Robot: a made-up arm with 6 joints. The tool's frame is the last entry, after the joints. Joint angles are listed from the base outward. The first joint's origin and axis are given. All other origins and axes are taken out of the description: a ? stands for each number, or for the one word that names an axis. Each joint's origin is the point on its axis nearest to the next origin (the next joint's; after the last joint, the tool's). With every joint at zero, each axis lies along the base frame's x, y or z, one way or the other. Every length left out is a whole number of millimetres.
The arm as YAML. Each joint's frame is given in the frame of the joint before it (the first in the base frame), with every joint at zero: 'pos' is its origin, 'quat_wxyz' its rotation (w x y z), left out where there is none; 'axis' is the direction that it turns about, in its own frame. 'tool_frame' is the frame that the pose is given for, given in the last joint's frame.
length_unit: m
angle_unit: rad
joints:
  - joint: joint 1
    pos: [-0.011, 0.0, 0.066]
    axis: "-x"
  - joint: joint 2
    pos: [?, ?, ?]
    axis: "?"
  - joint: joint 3
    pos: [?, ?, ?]
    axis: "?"
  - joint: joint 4
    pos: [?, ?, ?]
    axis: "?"
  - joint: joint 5
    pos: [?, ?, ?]
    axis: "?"
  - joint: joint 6
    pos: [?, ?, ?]
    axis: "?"
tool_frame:
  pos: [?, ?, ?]
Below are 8 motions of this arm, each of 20 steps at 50 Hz.
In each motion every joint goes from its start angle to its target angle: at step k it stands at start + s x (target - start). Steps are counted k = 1, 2, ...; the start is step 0. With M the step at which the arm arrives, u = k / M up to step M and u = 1 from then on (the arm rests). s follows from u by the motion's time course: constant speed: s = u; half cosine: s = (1 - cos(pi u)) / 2; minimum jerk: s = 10 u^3 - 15 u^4 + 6 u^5.
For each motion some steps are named. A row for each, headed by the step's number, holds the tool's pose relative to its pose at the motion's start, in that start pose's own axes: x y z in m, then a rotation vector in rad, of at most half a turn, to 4 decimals.
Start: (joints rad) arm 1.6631 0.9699 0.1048 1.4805 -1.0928 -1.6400
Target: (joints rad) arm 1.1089 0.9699 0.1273 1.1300 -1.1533 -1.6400
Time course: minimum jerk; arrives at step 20
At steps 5, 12, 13, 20:
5: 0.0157 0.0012 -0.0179 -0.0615 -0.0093 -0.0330
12: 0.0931 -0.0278 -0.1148 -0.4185 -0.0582 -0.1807
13: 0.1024 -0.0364 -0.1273 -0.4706 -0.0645 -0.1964
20: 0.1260 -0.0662 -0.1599 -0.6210 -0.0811 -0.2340

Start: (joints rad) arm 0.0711 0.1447 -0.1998 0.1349 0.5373 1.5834
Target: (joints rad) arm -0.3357 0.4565 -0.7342 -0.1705 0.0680 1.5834
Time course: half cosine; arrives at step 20
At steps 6, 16, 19, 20:
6: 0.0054 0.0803 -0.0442 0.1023 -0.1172 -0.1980
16: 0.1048 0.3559 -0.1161 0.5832 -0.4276 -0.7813
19: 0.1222 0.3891 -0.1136 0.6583 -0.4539 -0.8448
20: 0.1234 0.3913 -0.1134 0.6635 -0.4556 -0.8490

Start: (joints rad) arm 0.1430 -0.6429 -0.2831 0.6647 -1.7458 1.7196
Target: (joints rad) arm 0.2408 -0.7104 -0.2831 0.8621 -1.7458 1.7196
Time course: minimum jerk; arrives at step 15
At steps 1, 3, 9, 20:
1: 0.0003 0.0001 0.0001 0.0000 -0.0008 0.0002
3: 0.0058 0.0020 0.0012 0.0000 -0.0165 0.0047
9: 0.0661 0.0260 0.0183 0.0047 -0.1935 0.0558
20: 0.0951 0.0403 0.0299 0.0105 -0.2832 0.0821

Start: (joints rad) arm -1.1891 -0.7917 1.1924 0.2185 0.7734 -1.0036
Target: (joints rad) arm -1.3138 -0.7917 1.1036 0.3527 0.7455 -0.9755
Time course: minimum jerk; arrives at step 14
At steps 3, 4, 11, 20:
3: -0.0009 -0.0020 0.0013 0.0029 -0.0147 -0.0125
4: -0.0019 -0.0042 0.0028 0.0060 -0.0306 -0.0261
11: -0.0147 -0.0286 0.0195 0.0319 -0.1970 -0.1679
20: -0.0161 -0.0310 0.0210 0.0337 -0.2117 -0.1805

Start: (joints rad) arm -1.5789 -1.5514 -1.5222 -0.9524 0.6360 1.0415
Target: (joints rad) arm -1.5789 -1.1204 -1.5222 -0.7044 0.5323 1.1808
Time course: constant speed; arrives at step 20
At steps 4, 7, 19, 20:
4: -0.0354 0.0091 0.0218 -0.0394 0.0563 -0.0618
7: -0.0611 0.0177 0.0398 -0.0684 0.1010 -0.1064
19: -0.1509 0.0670 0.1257 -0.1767 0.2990 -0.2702
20: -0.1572 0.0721 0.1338 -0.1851 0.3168 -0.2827

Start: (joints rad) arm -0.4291 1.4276 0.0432 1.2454 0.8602 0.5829
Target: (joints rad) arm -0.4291 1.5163 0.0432 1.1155 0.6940 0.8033
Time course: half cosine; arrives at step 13
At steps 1, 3, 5, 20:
1: -0.0001 0.0006 -0.0004 0.0032 0.0004 0.0007
3: -0.0007 0.0055 -0.0032 0.0273 0.0032 0.0064
5: -0.0018 0.0144 -0.0080 0.0701 0.0080 0.0163
20: -0.0064 0.0469 -0.0231 0.2176 0.0205 0.0504

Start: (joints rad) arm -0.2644 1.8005 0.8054 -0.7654 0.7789 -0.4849
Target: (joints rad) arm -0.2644 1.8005 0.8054 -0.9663 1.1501 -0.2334
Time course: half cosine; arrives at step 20
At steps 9, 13, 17, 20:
9: -0.0173 -0.0110 -0.0043 0.0351 0.0774 0.2625
13: -0.0271 -0.0174 -0.0075 0.0732 0.1278 0.4519
17: -0.0330 -0.0207 -0.0100 0.1070 0.1603 0.5870
20: -0.0344 -0.0214 -0.0106 0.1162 0.1679 0.6206

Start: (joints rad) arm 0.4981 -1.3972 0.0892 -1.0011 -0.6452 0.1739
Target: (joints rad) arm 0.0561 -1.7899 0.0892 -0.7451 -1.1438 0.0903
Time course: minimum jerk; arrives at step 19
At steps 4, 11, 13, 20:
4: 0.0088 -0.0017 0.0005 0.0429 -0.0262 -0.0525
11: 0.0815 -0.0428 0.0140 0.4359 -0.1948 -0.5503
13: 0.0999 -0.0653 0.0190 0.5555 -0.2250 -0.7066
20: 0.1172 -0.0956 0.0234 0.6873 -0.2488 -0.8801

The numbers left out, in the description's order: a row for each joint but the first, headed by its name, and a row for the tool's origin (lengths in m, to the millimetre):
joint 2: xyz 0.0 0.047 0.351, axis +y
joint 3: xyz 0.058 0.0 -0.122, axis +z
joint 4: xyz -0.005 -0.291 0.0, axis -y
joint 5: xyz 0.113 0.0 -0.246, axis +z
joint 6: xyz 0.069 0.047 0.0, axis +z
tool: xyz -0.092 -0.045 0.0

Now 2 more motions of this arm.
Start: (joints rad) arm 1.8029 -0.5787 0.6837 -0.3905 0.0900 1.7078
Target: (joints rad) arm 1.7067 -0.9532 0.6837 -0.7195 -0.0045 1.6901
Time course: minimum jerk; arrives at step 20
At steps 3, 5, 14, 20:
3: -0.0031 0.0015 0.0021 0.0005 0.0037 -0.0061
5: -0.0121 0.0061 0.0081 0.0020 0.0143 -0.0239
14: -0.0913 0.0665 0.0653 0.0126 0.1026 -0.2166
20: -0.1069 0.0840 0.0775 0.0142 0.1186 -0.2644

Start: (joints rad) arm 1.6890 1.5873 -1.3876 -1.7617 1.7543 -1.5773
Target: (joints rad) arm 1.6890 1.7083 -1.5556 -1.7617 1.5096 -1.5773
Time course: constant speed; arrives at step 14
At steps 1, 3, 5, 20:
1: -0.0007 0.0052 -0.0039 0.0135 -0.0007 -0.0236
3: -0.0018 0.0157 -0.0114 0.0404 -0.0018 -0.0707
5: -0.0024 0.0264 -0.0184 0.0673 -0.0024 -0.1179
20: 0.0003 0.0749 -0.0446 0.1888 0.0017 -0.3305

